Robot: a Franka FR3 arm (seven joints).
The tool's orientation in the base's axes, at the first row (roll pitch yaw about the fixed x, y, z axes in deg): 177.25 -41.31 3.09
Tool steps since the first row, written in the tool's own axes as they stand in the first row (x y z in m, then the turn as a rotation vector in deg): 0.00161 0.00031 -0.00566 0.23 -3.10 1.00; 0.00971 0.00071 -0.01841 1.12 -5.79 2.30; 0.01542 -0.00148 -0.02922 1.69 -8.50 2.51; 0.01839 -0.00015 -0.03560 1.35 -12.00 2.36; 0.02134 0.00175 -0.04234 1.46 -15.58 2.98; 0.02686 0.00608 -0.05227 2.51 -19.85 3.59; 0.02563 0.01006 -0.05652 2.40 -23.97 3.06; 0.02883 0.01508 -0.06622 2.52 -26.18 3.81
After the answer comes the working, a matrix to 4 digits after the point.
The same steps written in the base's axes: -0.00253 -0.00017 0.00532 0.76 3.09 -0.71; -0.00487 -0.00009 0.02025 2.23 5.80 -1.19; -0.00778 0.00246 0.03205 2.74 8.53 -1.07; -0.00974 0.00133 0.03884 2.31 12.01 -1.31; -0.01194 -0.00036 0.04592 2.72 15.59 -1.83; -0.01427 -0.00434 0.05717 3.81 19.89 -1.75; -0.01791 -0.00831 0.05969 3.29 24.01 -1.58; -0.02181 -0.01308 0.06926 3.83 26.21 -2.14
The tool's axes in the first row as the columns of a matrix, in the base's axes (rounded; the answer above uses it unrounded):
0.7501 0.0222 0.6610
0.0405 -0.9991 -0.0124
0.6601 0.0360 -0.7503

